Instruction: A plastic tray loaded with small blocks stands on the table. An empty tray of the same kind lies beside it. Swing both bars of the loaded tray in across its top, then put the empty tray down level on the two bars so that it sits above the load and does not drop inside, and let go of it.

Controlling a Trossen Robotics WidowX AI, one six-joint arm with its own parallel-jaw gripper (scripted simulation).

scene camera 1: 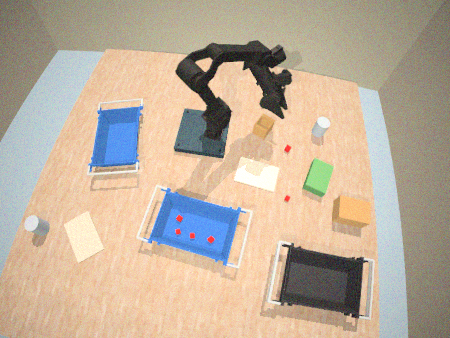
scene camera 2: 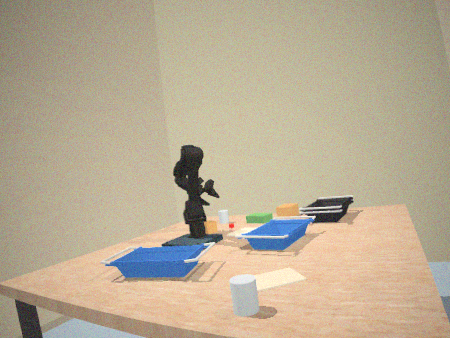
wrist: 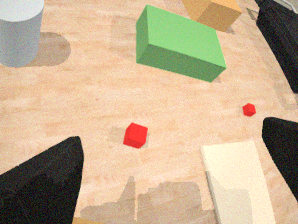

A blue tray shows in scene camera 1 and in scene camera 2; in the wrist view it is out of frame. One and the same spot on the blue tray: (scene camera 2: 168,261) is (scene camera 1: 93,152).
